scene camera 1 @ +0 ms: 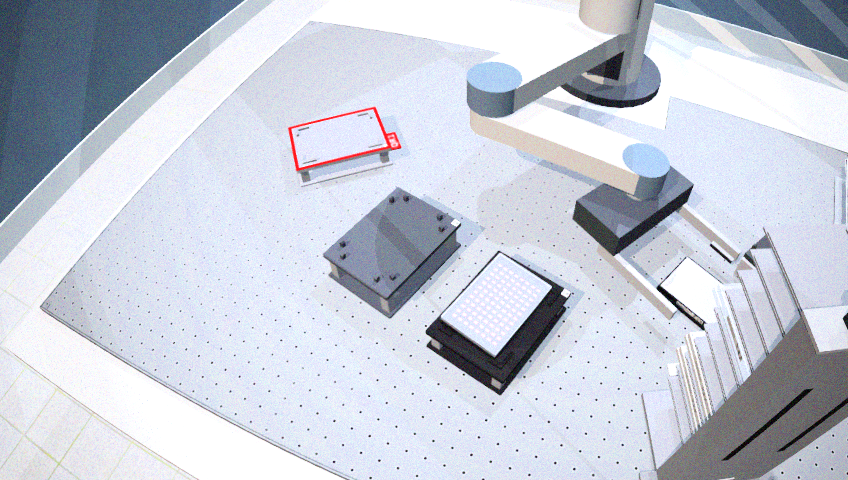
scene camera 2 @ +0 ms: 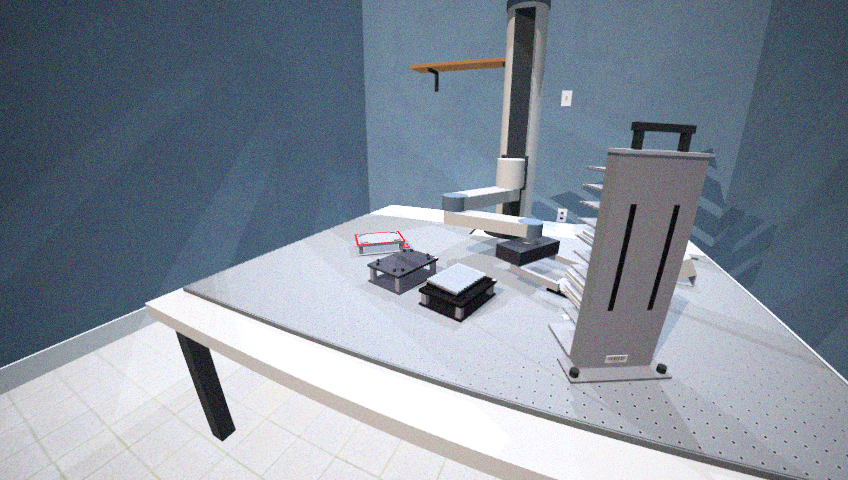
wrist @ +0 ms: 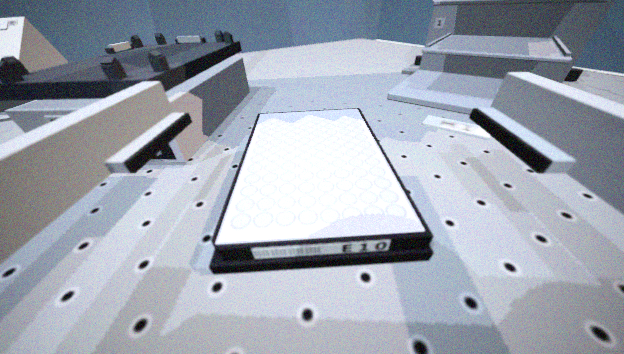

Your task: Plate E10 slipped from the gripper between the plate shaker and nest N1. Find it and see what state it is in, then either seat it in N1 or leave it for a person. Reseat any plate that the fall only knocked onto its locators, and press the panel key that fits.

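Where they show: gripper, fingertip midpoint: (scene camera 1: 707,284) (wrist: 325,98); arm's base, origin of the base link: (scene camera 1: 604,73).
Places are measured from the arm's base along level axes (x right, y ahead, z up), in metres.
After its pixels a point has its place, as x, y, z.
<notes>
Plate E10 (scene camera 1: 691,286) {-0.234, 0.533, 0.027} (wrist: 320,175) {-0.234, 0.533, 0.027} lies flat on the perforated deck, its black edge and "E10" label facing the wrist camera. Faint well circles show through its bright top. My gripper (scene camera 1: 708,287) {-0.251, 0.546, 0.058} (wrist: 325,98) {-0.251, 0.546, 0.058} is open and empty, one finger on each side of the plate, apart from it. The shaker's dark top with posts (wrist: 150,67) {-0.337, 0.473, 0.068} is left in the wrist view. A dark grey nest (scene camera 1: 389,237) {0.203, 0.639, 0.066} (scene camera 2: 401,262) {0.198, 0.652, 0.066} has a bare top. A black nest (scene camera 1: 502,368) {-0.011, 0.769, 0.056} (scene camera 2: 459,309) {-0.011, 0.779, 0.041} bears a pale plate (scene camera 1: 496,303) {0.026, 0.694, 0.075} (scene camera 2: 457,278) {0.021, 0.700, 0.075}; its exact seating is unclear. I cannot tell which nest is N1.
A tall grey rack (scene camera 1: 737,386) {-0.251, 0.796, 0.220} (scene camera 2: 642,255) {-0.311, 0.821, 0.231} with protruding shelves stands close beyond the fingertips, and its lower shelves (wrist: 480,46) {-0.277, 0.719, 0.061} show at the wrist view's right. A white label card (wrist: 455,125) {-0.245, 0.665, 0.015} lies before it. A red-edged platform (scene camera 1: 339,139) {0.385, 0.463, 0.052} (scene camera 2: 379,238) {0.386, 0.466, 0.053} stands at the far left.
</notes>
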